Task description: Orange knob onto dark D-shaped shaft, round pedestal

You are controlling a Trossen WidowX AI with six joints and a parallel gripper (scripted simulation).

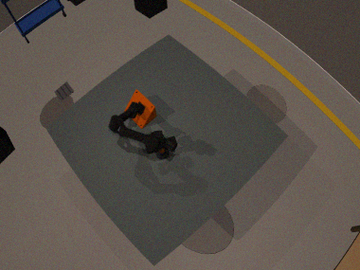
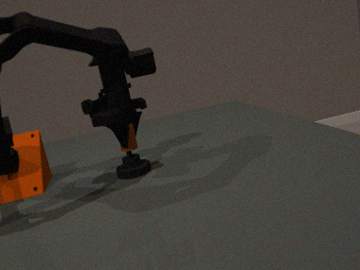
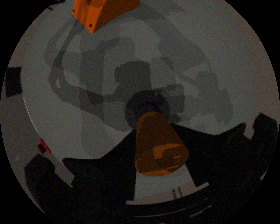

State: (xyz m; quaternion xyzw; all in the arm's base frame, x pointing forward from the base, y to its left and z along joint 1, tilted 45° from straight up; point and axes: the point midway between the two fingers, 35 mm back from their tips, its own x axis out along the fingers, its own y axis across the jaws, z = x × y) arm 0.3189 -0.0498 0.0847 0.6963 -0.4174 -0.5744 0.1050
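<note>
Now: the knob 20 mm above my gripper tip. The rest, counted from my gripper tip: dark pedestal: 40 mm below.
</note>
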